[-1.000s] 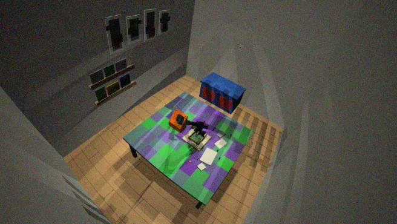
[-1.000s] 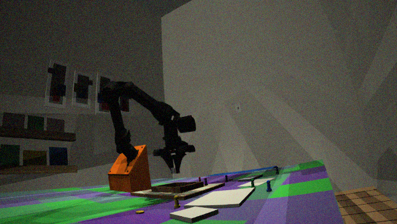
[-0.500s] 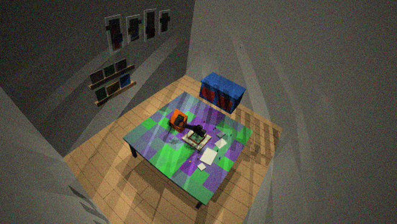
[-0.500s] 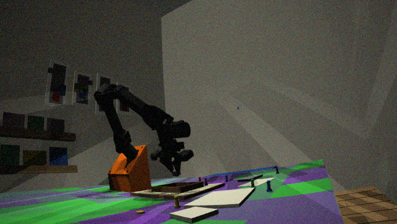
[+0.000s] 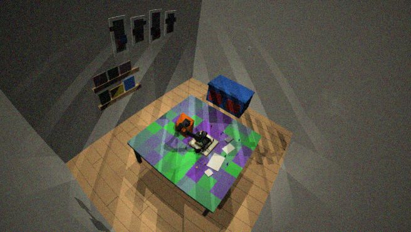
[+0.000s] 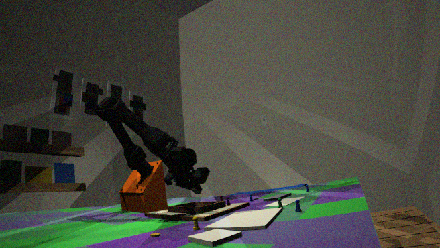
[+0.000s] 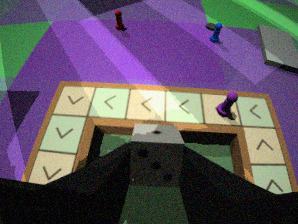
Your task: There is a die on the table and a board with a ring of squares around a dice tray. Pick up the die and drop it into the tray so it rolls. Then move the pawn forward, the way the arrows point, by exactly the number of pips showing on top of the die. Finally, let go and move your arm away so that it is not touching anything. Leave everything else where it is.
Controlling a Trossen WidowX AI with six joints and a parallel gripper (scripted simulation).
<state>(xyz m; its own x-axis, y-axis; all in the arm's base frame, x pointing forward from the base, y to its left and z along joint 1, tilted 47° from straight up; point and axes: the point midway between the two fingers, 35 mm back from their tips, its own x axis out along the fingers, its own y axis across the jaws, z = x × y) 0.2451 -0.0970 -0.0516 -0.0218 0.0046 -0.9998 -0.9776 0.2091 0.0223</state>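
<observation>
Right now the white die is right at my gripper tip. Also, from my gripper tip: green pawn (32 cm ahead, 7 cm below, 6 cm to the right); red pawn (27 cm to the left, 7 cm below, 4 cm behind); purple pawn (9 cm ahead, 7 cm to the left, 6 cm below).
</observation>
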